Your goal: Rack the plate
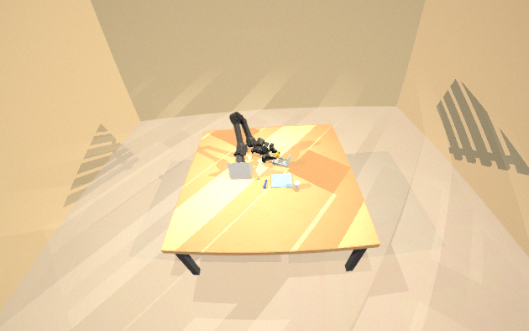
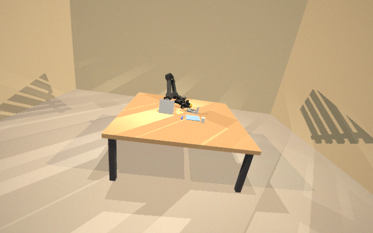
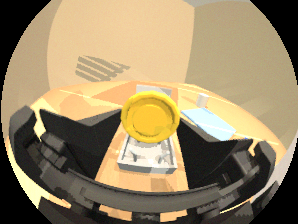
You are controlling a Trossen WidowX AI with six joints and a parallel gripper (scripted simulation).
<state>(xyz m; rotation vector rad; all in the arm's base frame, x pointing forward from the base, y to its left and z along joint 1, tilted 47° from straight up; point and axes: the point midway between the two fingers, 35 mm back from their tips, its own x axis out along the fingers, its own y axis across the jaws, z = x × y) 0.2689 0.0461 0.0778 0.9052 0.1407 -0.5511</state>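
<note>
My gripper tip is 4 cm above the grey dish rack, 2 cm to the left of it and 2 cm short of it. From my gripper tip the other things lie so: light blue mat (21 cm to the right, 6 cm below, 1 cm behind); then yellow plate (1 cm behind); then blue spoon (23 cm to the right, 14 cm behind, 6 cm below).
</note>
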